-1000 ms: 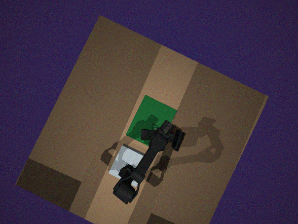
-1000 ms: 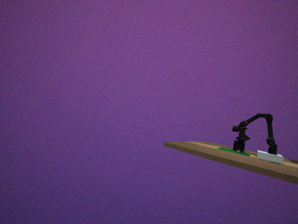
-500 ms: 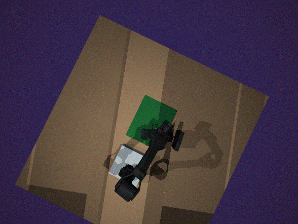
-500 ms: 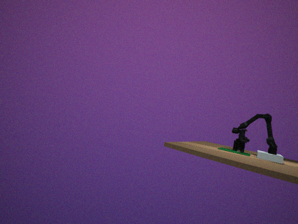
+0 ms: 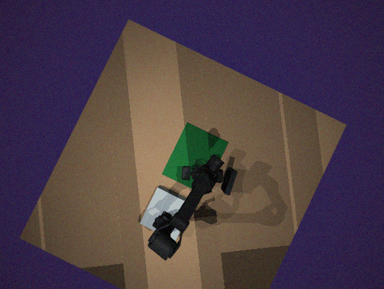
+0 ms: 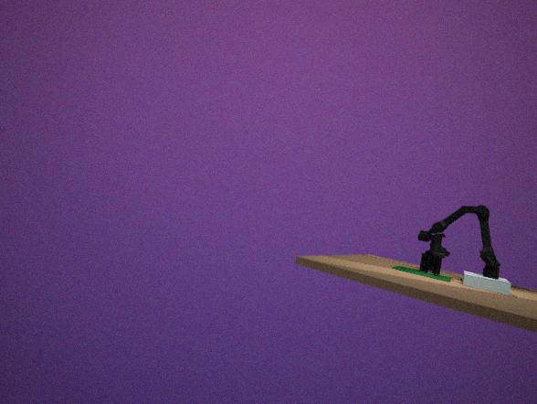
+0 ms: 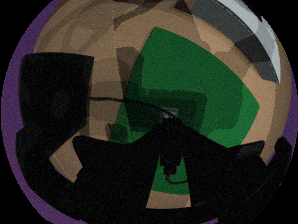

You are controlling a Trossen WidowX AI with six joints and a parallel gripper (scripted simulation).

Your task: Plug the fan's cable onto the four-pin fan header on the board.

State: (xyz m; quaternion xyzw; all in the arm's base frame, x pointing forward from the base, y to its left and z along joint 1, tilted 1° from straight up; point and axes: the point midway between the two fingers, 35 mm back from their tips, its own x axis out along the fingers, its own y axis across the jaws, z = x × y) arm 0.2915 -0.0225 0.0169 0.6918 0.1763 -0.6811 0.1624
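My gripper tip is now 10 mm short of the pale four-pin header and 40 mm above it. From my gripper tip the other things lie so: black fan: 40 mm ahead, 130 mm to the right, 20 mm above; then dark plug: 10 mm ahead, 10 mm above; then green board: 40 mm ahead, 60 mm to the left, 60 mm below.
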